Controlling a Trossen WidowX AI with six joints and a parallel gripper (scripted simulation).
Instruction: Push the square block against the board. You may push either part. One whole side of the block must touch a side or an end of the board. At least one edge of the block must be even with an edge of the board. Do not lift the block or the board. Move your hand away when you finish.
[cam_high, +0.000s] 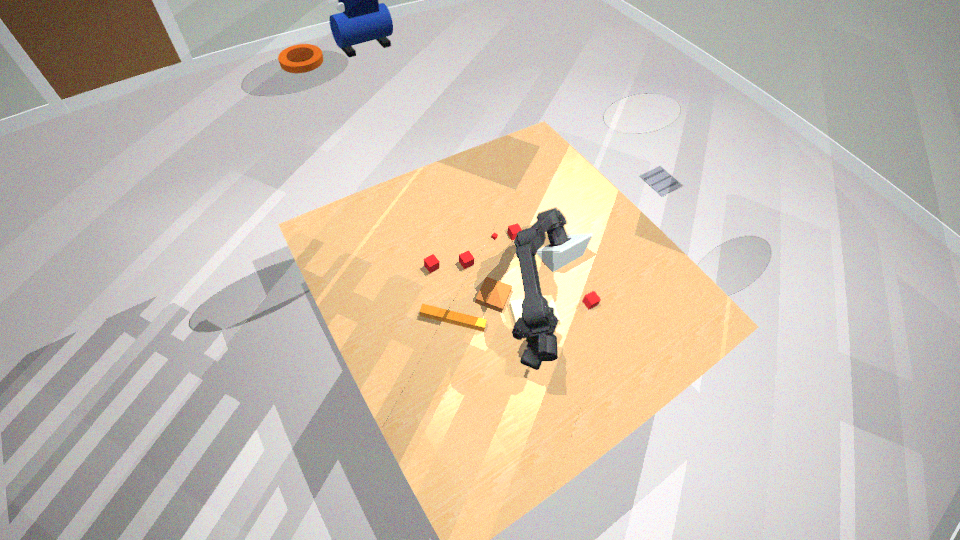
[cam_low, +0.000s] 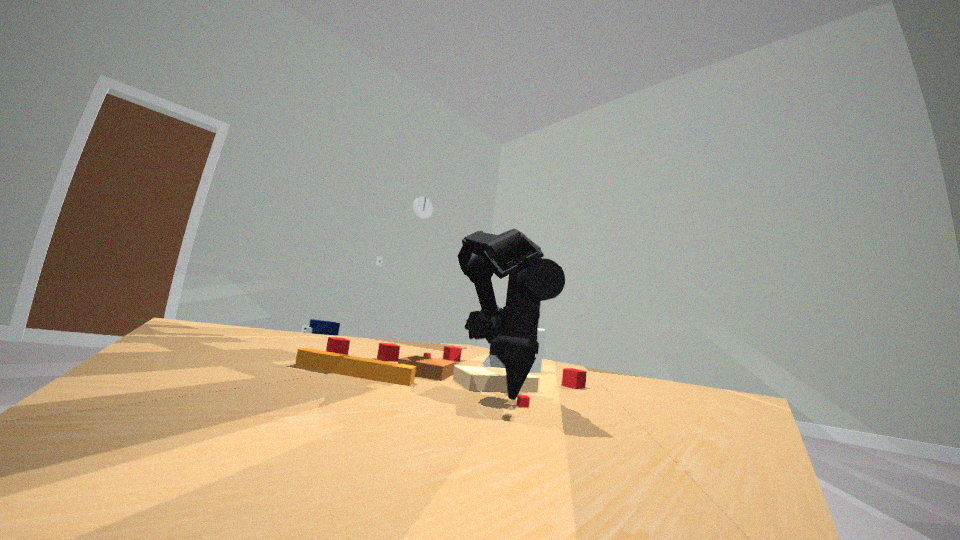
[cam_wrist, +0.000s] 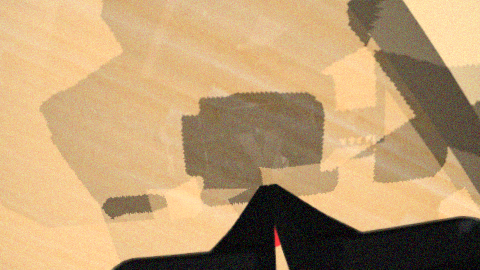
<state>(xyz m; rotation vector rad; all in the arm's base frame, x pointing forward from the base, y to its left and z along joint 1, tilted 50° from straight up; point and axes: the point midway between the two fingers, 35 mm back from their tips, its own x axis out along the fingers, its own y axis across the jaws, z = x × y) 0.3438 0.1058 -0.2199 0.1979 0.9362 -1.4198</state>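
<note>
Now: the pale flat slab 100 mm to the right of my gripper tip, 90 mm behind it and 10 mm above it. Round my gripper tip: orange-brown square block: 240 mm to the right, 30 mm behind, 10 mm above; then long yellow-orange board: 250 mm to the right, 130 mm ahead, 10 mm above.
</note>
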